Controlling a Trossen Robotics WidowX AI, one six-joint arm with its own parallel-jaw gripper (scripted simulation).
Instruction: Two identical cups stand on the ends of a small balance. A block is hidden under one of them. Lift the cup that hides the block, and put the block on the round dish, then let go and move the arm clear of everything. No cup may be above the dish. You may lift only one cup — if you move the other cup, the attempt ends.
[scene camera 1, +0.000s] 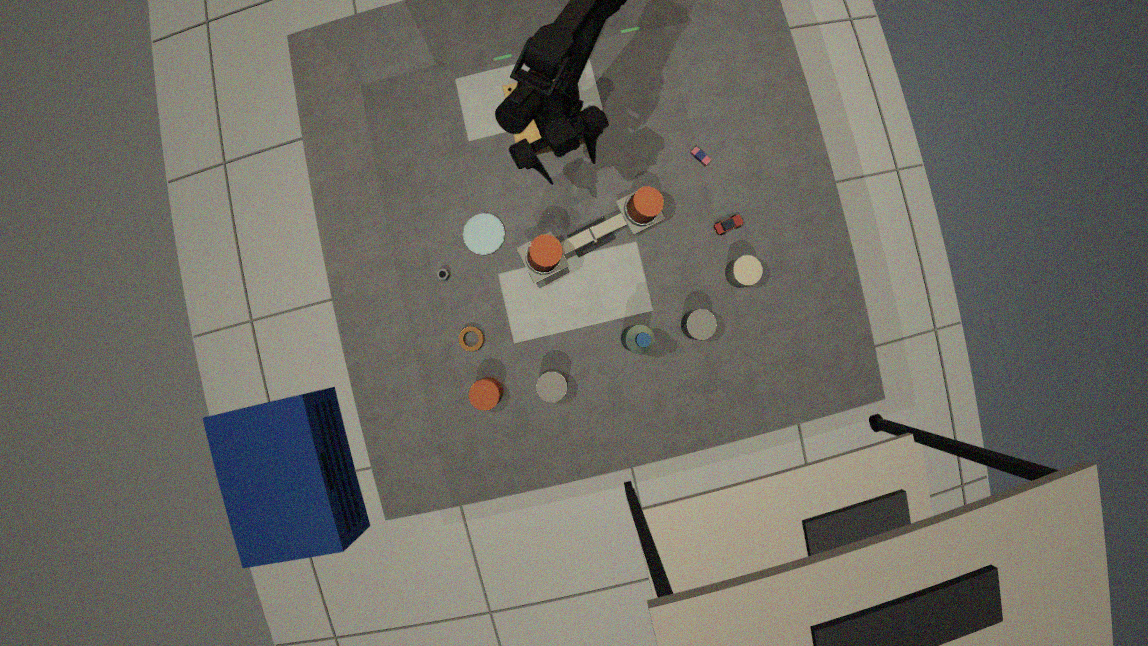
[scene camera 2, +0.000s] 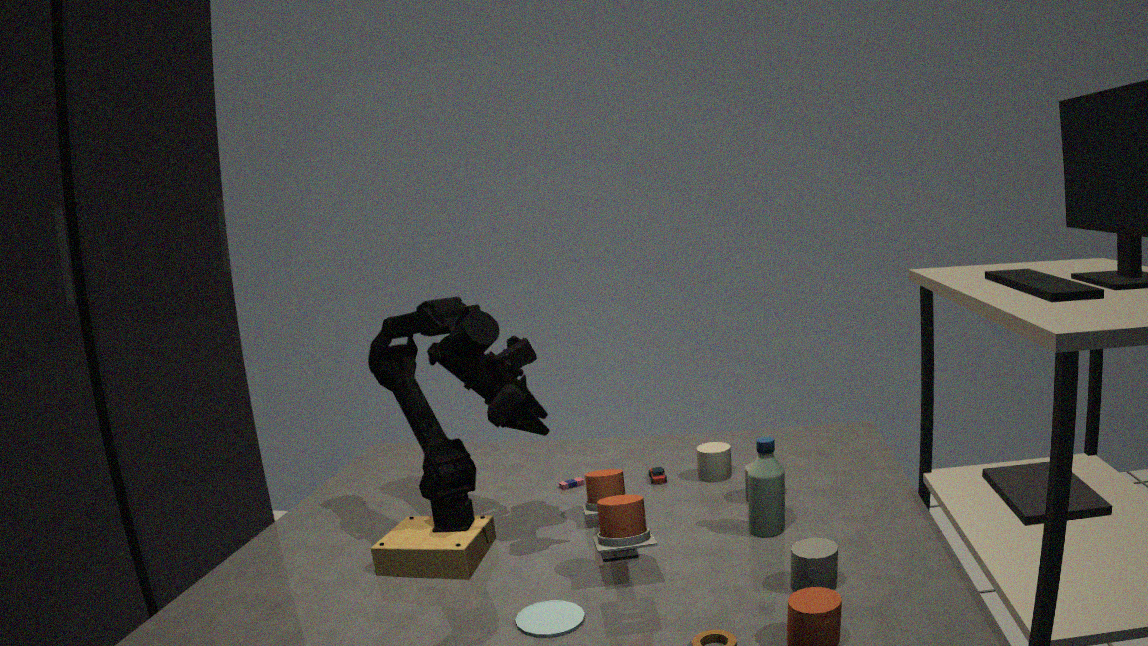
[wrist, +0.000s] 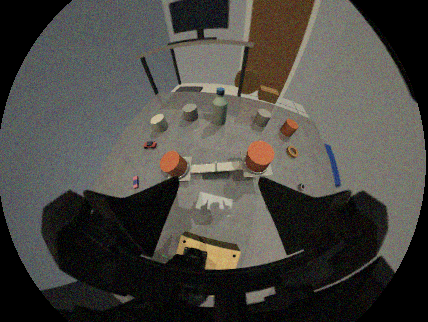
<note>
My gripper (scene camera 2: 547, 424) is open, with nothing in its grasp. Also in view: a cream cylinder (scene camera 1: 745, 271), a grey cylinder (scene camera 1: 552, 385), a grey cylinder (scene camera 1: 700, 324) and a balance (scene camera 1: 574, 242).
The balance is seen too in scene camera 2 (scene camera 2: 603, 545) and in the wrist view (wrist: 215, 166). My gripper also shows in scene camera 1 (scene camera 1: 573, 173) and in the wrist view (wrist: 219, 181).
</note>
